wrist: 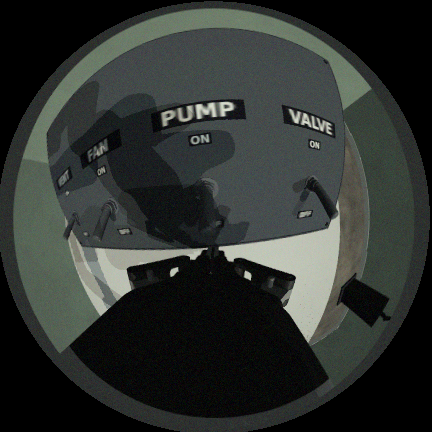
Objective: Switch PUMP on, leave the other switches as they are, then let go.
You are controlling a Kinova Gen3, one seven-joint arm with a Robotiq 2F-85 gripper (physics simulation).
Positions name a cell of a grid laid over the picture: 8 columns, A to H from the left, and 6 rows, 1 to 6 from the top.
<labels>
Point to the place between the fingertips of the gripper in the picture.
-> At D4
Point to a dark grey switch panel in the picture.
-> E2
</labels>
